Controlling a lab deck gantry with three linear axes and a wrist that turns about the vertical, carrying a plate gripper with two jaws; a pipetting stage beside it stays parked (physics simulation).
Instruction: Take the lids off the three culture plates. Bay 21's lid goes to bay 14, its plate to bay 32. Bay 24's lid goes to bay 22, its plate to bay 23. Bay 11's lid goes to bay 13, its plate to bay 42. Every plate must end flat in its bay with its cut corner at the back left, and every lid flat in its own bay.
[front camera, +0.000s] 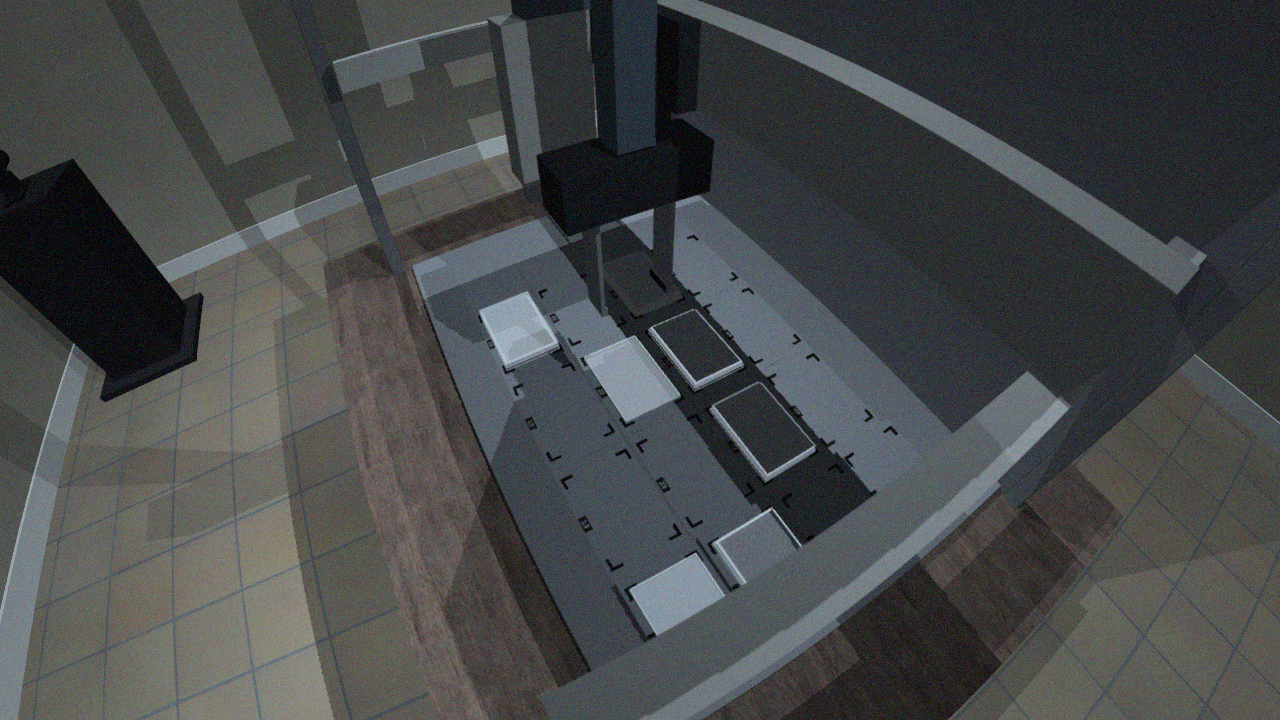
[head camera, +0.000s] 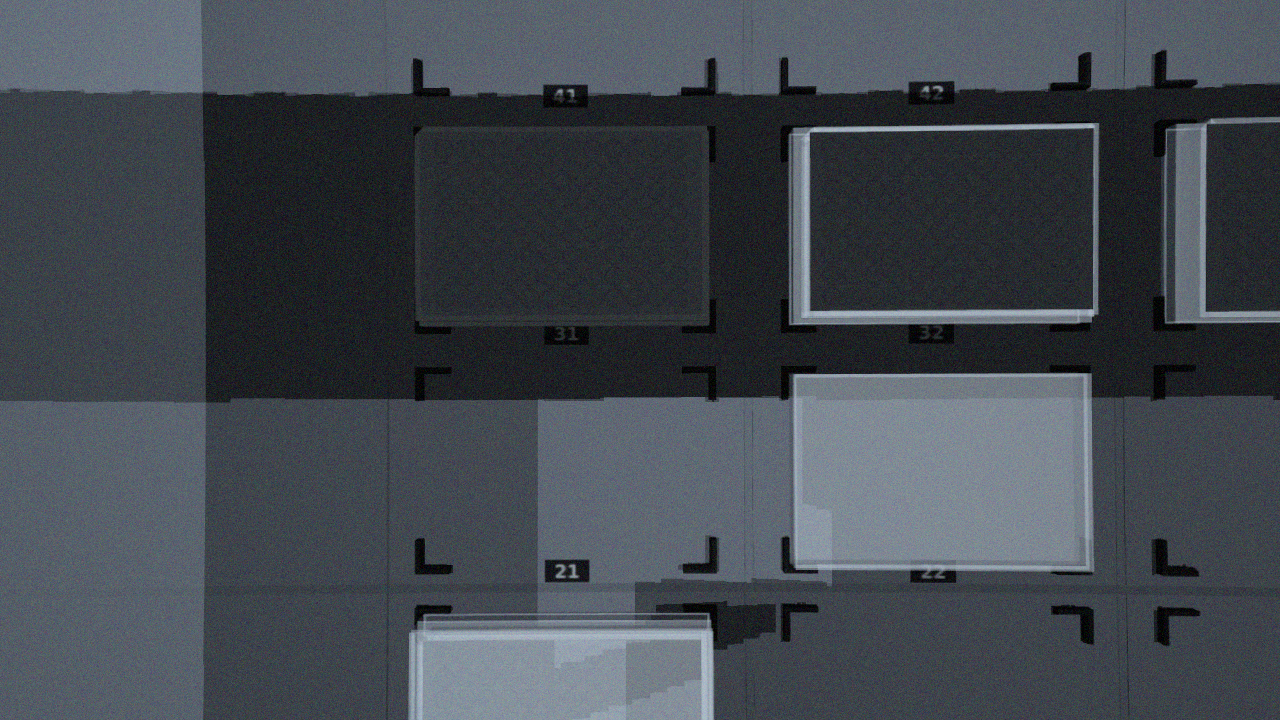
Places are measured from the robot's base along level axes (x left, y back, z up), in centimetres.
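Where they show: gripper, fingertip midpoint: (front camera: 630, 294); robot's base at its link origin: (front camera: 480, 317).
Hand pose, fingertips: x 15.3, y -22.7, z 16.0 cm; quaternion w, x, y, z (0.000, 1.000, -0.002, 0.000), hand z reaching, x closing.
Observation:
Each offset is from my fingertips to the top centre of the thing.
My gripper (front camera: 634, 296) is raised at the back left near bays 31 and 21, jaws apart, nothing between them. It does not show in the head view. A pale covered culture plate @[dz -14.4, dx -11.0, dy +16.3 cm] (front camera: 519, 328) (head camera: 501, 689) stands in bay 11. Bay 21 holds nothing. A low, smooth lid @[dz -15.2, dx -0.3, dy -0.1 cm] (front camera: 632, 377) (head camera: 939, 474) lies flat in bay 22. A plate with a bright rim @[dz -14.6, dx +10.4, dy -0.1 cm] (front camera: 695, 347) (head camera: 953, 223) is in bay 32. A grey, bright-rimmed plate @[dz -13.1, dx -0.3, dy -32.9 cm] (front camera: 758, 544) is in bay 24, partly hidden; I cannot tell if it is covered. A white lid @[dz -13.8, dx -11.0, dy -32.9 cm] (front camera: 677, 593) lies in bay 14. Cut corners are too faint to tell.
Another bright-rimmed plate @[dz -14.6, dx +10.4, dy -16.5 cm] (front camera: 762, 429) (head camera: 1244, 223) stands in bay 33, beside the one in bay 32. A dark, dull-rimmed flat piece @[dz -14.6, dx +10.4, dy +16.3 cm] (front camera: 637, 274) (head camera: 563, 223) is in bay 31. A grey front rail (front camera: 805, 586) hides part of the near right deck.

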